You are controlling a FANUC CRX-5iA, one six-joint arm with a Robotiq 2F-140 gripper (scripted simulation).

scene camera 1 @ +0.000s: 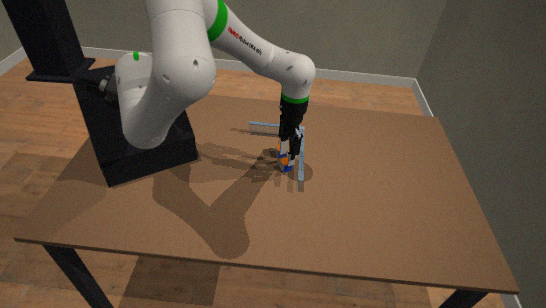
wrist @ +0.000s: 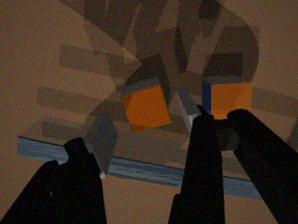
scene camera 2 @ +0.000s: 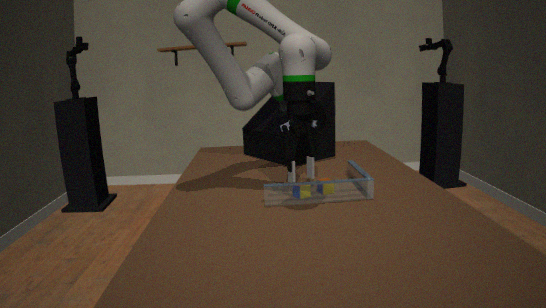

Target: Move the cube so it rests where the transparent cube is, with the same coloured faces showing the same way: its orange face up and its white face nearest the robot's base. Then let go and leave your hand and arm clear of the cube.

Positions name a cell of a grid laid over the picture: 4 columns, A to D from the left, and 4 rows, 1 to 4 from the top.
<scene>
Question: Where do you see a cube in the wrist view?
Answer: At B2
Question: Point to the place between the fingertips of my gripper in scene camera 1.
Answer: C3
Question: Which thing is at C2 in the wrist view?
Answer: A transparent cube.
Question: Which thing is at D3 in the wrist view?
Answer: My gripper.
</scene>
